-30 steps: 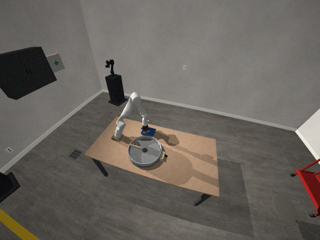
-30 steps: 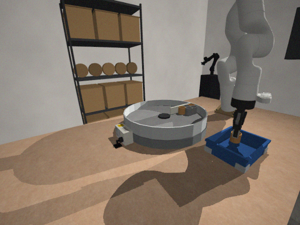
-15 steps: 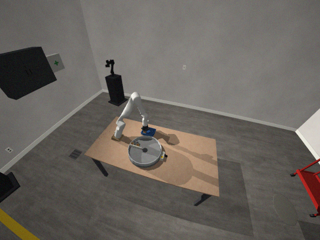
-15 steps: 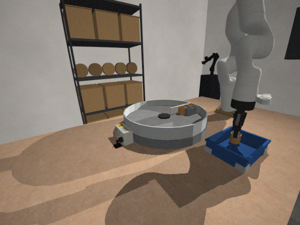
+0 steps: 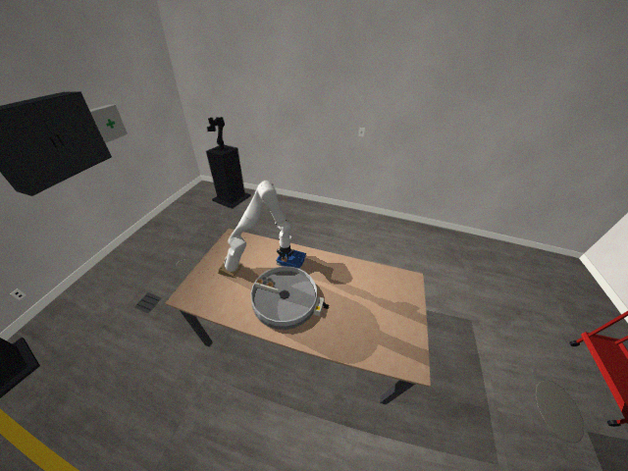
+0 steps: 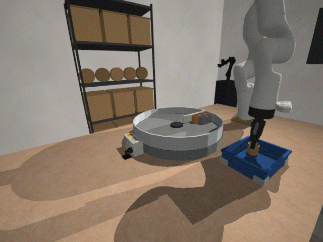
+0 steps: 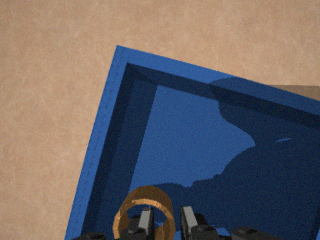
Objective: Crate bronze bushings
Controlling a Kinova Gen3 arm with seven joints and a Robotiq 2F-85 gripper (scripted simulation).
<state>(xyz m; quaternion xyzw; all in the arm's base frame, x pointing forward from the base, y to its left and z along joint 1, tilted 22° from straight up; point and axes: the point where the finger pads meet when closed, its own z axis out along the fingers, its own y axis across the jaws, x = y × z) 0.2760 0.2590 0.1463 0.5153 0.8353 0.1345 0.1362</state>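
The blue crate lies 30 mm to the left of my hand, 30 mm below it and 30 mm ahead of it. Round my hand: grey turning table 280 mm to the right, 180 mm ahead.
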